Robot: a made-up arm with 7 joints. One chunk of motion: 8 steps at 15 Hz.
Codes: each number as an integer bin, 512 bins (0 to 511) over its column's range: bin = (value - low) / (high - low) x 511, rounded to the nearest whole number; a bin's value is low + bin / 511 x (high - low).
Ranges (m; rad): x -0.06..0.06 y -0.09..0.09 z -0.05..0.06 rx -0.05..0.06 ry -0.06..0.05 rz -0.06..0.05
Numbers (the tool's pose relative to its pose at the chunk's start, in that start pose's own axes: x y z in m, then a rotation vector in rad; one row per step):
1: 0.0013 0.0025 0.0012 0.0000 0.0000 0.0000
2: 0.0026 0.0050 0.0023 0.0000 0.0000 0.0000
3: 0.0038 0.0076 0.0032 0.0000 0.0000 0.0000
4: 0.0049 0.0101 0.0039 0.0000 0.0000 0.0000
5: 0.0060 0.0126 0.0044 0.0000 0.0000 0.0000
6: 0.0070 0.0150 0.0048 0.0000 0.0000 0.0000
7: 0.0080 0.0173 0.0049 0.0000 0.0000 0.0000
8: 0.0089 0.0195 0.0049 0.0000 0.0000 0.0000
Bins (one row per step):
1: 261 263 238 232 279 279
2: 267 270 243 232 279 279
3: 272 277 247 232 279 279
4: 276 284 250 232 279 279
5: 281 291 253 232 279 279
6: 285 298 255 232 279 279
7: 290 305 255 232 279 279
8: 293 311 255 232 279 279

